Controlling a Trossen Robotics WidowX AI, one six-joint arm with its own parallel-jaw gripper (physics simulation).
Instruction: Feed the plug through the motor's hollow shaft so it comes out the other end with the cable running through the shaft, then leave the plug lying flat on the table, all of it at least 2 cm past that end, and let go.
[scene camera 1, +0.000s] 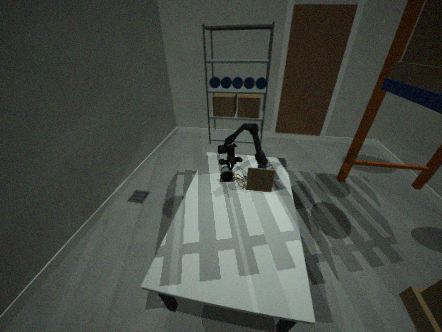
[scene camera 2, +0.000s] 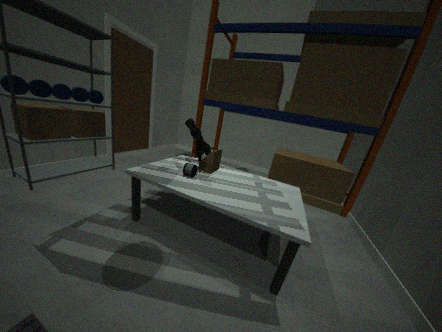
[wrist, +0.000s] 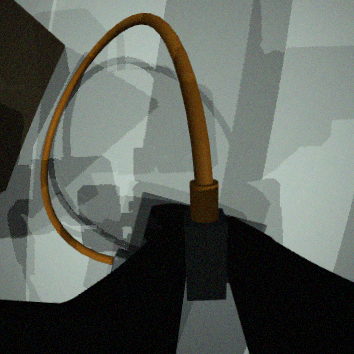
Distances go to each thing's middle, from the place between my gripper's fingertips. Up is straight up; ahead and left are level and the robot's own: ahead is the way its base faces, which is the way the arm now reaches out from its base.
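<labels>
Dark plug (wrist: 205, 243): my hand is 10 mm to the left of it.
</labels>
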